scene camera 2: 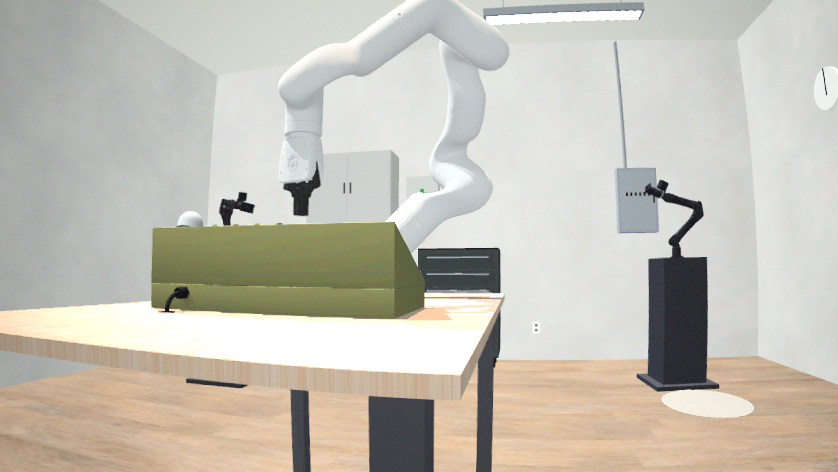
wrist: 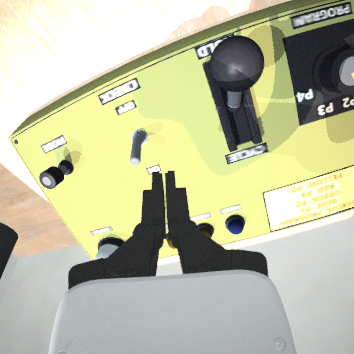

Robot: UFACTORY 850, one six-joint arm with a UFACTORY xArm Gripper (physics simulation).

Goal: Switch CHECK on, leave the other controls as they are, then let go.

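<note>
The CHECK switch is a small grey metal toggle on the yellow-green panel in the wrist view. Its lever leans from its base toward the ON label, away from the OFF label. The CHECK label stands beyond OFF. My gripper is shut with nothing between its fingers. It hangs above the green console, apart from it. In the wrist view the fingertips appear beside the ON label, to the right of the toggle. In the scene view the toggle is hidden.
A black ball-topped lever stands in a slot between HOLD and CYCLE. The MODE knob is at the left and the PROGRAM dial at the right. A blue button sits near the panel's lower edge. The console stands on a wooden table.
</note>
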